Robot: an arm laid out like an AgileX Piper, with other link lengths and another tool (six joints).
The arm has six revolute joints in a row. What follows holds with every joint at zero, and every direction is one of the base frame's.
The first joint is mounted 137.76 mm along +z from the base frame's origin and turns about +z.
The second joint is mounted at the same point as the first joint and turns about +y.
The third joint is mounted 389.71 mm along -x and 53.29 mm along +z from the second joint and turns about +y.
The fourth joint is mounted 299.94 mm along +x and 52.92 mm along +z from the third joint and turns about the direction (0.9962, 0, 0.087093).
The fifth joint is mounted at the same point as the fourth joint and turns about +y.
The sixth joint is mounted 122.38 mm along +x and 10.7 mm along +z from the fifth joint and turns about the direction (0.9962, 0, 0.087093).
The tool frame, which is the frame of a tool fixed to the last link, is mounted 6.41 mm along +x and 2 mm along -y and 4.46 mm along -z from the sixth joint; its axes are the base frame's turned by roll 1.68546, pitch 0.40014 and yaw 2.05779 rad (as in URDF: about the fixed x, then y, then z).
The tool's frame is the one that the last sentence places.
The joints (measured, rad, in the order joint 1, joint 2, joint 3, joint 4, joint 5, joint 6), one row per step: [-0.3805, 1.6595, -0.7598, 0.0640, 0.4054, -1.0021]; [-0.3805, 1.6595, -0.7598, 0.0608, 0.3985, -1.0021]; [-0.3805, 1.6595, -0.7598, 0.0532, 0.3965, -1.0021]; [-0.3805, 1.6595, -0.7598, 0.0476, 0.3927, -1.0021]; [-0.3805, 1.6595, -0.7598, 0.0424, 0.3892, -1.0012]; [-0.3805, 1.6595, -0.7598, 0.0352, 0.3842, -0.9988]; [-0.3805, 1.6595, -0.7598, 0.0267, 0.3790, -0.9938]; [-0.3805, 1.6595, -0.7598, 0.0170, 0.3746, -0.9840]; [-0.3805, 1.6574, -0.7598, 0.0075, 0.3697, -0.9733]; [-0.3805, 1.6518, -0.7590, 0.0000, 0.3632, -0.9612]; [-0.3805, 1.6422, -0.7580, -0.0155, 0.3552, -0.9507]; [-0.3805, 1.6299, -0.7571, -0.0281, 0.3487, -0.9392]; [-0.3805, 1.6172, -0.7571, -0.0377, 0.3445, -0.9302]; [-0.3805, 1.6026, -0.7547, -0.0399, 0.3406, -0.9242]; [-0.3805, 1.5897, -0.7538, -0.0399, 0.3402, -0.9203]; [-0.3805, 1.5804, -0.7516, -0.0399, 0.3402, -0.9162]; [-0.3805, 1.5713, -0.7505, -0.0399, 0.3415, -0.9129]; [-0.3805, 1.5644, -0.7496, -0.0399, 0.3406, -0.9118]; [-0.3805, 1.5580, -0.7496, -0.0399, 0.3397, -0.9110]
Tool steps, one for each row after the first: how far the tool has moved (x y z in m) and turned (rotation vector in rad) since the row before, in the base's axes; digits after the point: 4 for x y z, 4 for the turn. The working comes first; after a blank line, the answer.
Tool pose at each row, in the base's axes (x y z in m, rotation vector in rad; the steps are taken from these numbers as rounded here): [0.3326, -0.1352, 0.1978, -0.8555, -2.9049, -0.2050]; [0.3333, -0.1357, 0.1981, -0.8540, -2.9124, -0.2004]; [0.3334, -0.1361, 0.1982, -0.8468, -2.9162, -0.1918]; [0.3337, -0.1366, 0.1984, -0.8421, -2.9213, -0.1850]; [0.3340, -0.1370, 0.1986, -0.8388, -2.9257, -0.1794]; [0.3344, -0.1376, 0.1988, -0.8359, -2.9315, -0.1723]; [0.3348, -0.1382, 0.1991, -0.8351, -2.9369, -0.1653]; [0.3351, -0.1388, 0.1993, -0.8393, -2.9402, -0.1603]; [0.3354, -0.1394, 0.2003, -0.8454, -2.9458, -0.1559]; [0.3354, -0.1398, 0.2024, -0.8564, -2.9547, -0.1542]; [0.3351, -0.1404, 0.2061, -0.8578, -2.9713, -0.1422]; [0.3345, -0.1408, 0.2106, -0.8639, -2.9882, -0.1341]; [0.3340, -0.1410, 0.2155, -0.8695, -3.0042, -0.1278]; [0.3326, -0.1405, 0.2203, 0.8760, 3.0092, 0.1274]; [0.3313, -0.1400, 0.2247, 0.8768, 2.9957, 0.1278]; [0.3299, -0.1395, 0.2274, 0.8797, 2.9870, 0.1294]; [0.3287, -0.1390, 0.2302, 0.8817, 2.9791, 0.1304]; [0.3280, -0.1387, 0.2324, 0.8807, 2.9721, 0.1299]; [0.3275, -0.1385, 0.2348, 0.8792, 2.9650, 0.1292]

[0.0007, -0.0005, 0.0003, -0.0049, -0.0054, 0.0021]; [0.0001, -0.0004, 0.0001, -0.0056, 0.0002, 0.0054]; [0.0003, -0.0005, 0.0002, -0.0052, -0.0021, 0.0039]; [0.0003, -0.0004, 0.0002, -0.0044, -0.0020, 0.0029]; [0.0004, -0.0006, 0.0002, -0.0058, -0.0031, 0.0028]; [0.0004, -0.0006, 0.0003, -0.0058, -0.0032, 0.0014]; [0.0003, -0.0006, 0.0002, -0.0044, -0.0028, -0.0021]; [0.0003, -0.0006, 0.0010, -0.0049, -0.0055, -0.0030]; [0.0000, -0.0004, 0.0021, -0.0047, -0.0103, -0.0058]; [-0.0003, -0.0006, 0.0037, -0.0123, -0.0129, 0.0016]; [-0.0006, -0.0004, 0.0045, -0.0104, -0.0152, -0.0014]; [-0.0005, -0.0002, 0.0049, -0.0089, -0.0147, -0.0013]; [-0.0014, 0.0005, 0.0048, -0.0049, -0.0155, -0.0038]; [-0.0013, 0.0005, 0.0044, -0.0029, -0.0122, -0.0034]; [-0.0014, 0.0005, 0.0027, -0.0009, -0.0074, -0.0036]; [-0.0012, 0.0005, 0.0028, -0.0011, -0.0068, -0.0029]; [-0.0007, 0.0003, 0.0022, -0.0021, -0.0067, -0.0010]; [-0.0005, 0.0002, 0.0024, -0.0023, -0.0069, -0.0007]
